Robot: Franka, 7 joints.
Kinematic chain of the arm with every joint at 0, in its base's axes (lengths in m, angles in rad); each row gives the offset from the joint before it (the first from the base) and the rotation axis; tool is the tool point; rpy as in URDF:
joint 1: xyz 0 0 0.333 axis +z
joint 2: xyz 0 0 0 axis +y
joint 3: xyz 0 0 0.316 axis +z
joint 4: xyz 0.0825 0 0 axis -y
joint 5: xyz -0.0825 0 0.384 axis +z
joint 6: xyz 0 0 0 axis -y
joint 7: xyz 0.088 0 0 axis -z
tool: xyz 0 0 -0.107 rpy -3.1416 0 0
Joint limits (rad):
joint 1: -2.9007..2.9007
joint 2: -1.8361..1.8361
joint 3: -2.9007..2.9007
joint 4: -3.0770..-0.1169
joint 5: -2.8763..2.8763
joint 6: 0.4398..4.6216
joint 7: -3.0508..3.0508
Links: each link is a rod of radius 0.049 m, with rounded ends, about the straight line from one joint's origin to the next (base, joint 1, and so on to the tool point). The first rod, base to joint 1, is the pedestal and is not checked.
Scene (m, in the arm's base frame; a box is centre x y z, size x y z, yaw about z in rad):
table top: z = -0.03
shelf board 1: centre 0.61 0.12 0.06 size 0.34 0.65 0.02 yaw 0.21
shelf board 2: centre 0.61 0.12 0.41 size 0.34 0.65 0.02 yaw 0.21
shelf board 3: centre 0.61 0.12 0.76 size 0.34 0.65 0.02 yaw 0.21
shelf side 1: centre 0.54 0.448 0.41 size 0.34 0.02 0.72 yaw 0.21
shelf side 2: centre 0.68 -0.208 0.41 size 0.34 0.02 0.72 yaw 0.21
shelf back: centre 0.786 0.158 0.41 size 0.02 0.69 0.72 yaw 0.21
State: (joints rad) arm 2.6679 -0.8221 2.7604 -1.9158 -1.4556 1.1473 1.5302
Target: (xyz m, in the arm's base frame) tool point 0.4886 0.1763 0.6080
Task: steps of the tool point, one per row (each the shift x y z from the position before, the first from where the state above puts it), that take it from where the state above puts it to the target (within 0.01 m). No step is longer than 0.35 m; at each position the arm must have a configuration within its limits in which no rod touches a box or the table.
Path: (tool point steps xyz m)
1: -0.2871 -0.0627 0.0828
2: -0.2631 0.1006 0.0917
3: -0.1560 0.2204 0.0891
4: -0.0055 0.2591 0.0764
5: 0.1350 0.2081 0.0563
6: 0.2184 0.0909 0.0318
7: 0.2193 -0.0471 0.0065
8: 0.1437 -0.1560 -0.0167
9: 0.1076 0.0310 0.0106
10: 0.1114 0.0157 -0.0106

